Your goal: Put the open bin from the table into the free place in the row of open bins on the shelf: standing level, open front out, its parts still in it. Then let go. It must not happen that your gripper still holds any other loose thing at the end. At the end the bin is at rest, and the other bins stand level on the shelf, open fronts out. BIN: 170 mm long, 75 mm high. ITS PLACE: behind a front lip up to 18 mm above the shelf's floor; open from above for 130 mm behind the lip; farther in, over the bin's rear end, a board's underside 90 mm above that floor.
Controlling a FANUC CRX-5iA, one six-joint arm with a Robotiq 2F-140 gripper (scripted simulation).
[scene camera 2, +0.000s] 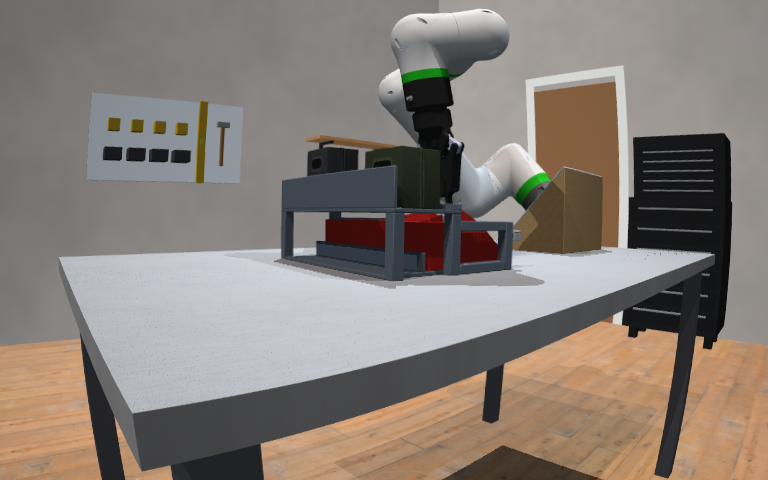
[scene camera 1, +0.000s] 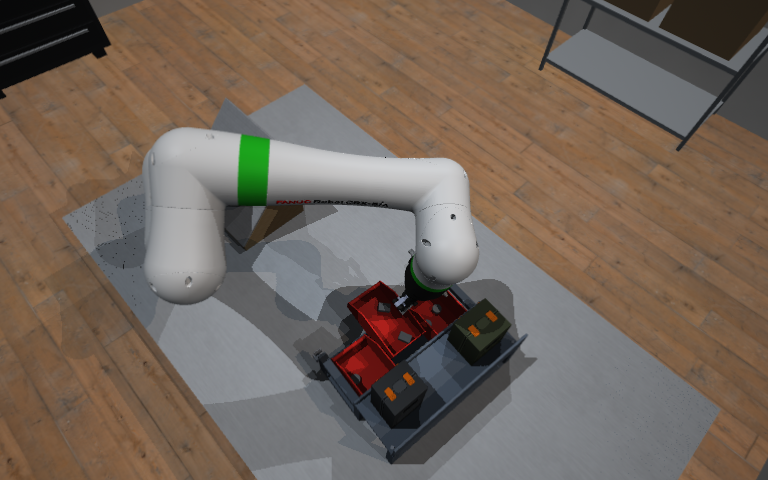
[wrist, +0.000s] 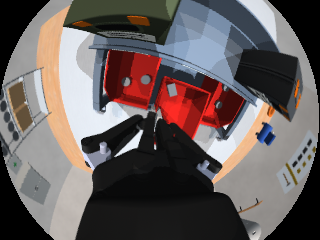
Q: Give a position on a red bin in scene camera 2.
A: At 371, 233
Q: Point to a red bin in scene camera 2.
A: At 428, 237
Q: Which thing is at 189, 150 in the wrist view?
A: My gripper.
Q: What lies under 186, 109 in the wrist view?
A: A red bin.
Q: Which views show the red bin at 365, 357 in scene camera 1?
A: Scene camera 2, scene camera 1 and the wrist view: all of them.
